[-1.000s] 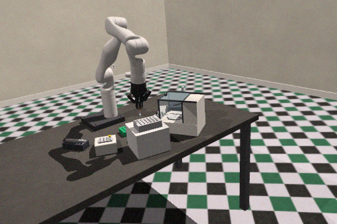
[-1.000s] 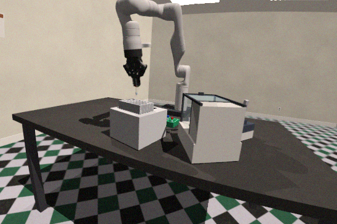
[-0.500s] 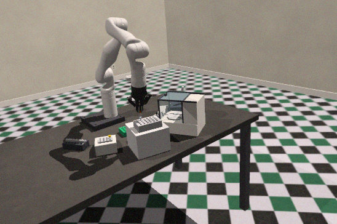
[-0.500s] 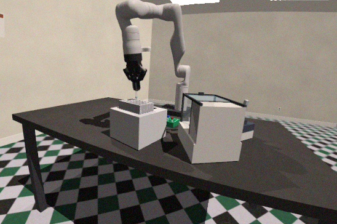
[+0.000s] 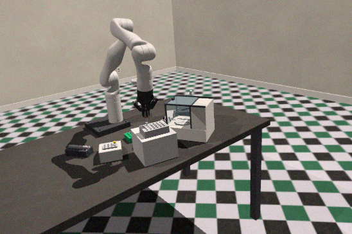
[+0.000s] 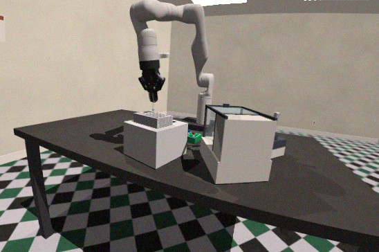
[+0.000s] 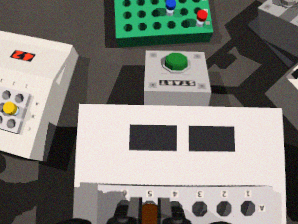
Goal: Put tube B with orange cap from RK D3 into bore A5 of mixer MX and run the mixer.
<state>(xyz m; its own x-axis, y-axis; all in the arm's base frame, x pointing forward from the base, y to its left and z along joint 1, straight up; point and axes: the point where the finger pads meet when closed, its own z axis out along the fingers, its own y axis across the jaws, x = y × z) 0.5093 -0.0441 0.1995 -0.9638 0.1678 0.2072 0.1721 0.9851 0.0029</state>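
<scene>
The grey shaking block is 3 cm ahead of my hand, 2 cm to the left of it and 8 cm below it. From my hand the other things lie so: dry block: 15 cm behind, 15 cm to the right, 20 cm below; then START key: 15 cm behind, 5 cm to the left, 16 cm below; then blue-capped tube: 23 cm behind, 6 cm to the left, 20 cm below.
</scene>
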